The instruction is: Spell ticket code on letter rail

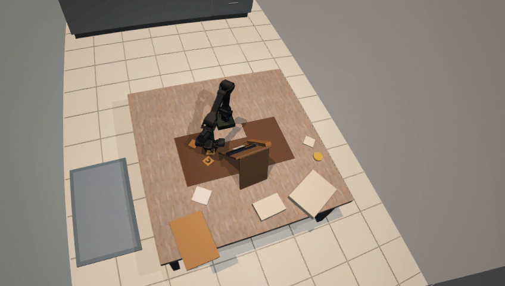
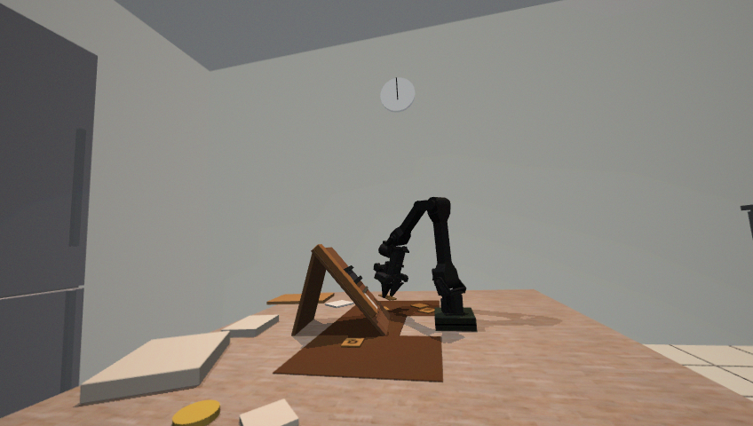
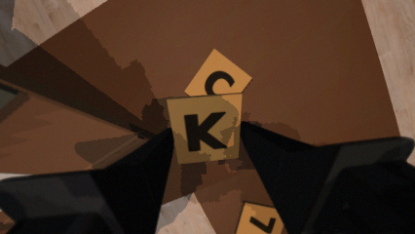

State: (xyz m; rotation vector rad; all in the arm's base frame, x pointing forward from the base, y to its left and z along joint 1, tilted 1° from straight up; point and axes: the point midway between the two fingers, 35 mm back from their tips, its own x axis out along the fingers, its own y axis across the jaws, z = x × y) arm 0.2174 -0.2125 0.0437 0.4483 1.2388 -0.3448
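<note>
My gripper tip is 30 mm short of the c tile, 30 mm to the left of it and 50 mm above it. The rest, counted from my gripper tip: cream slab (490 mm ahead, 180 mm to the left, 50 mm below); white ticket (60 mm ahead, 180 mm to the left, 20 mm above); orange panel (470 mm ahead, 320 mm to the right, 50 mm below).
</note>
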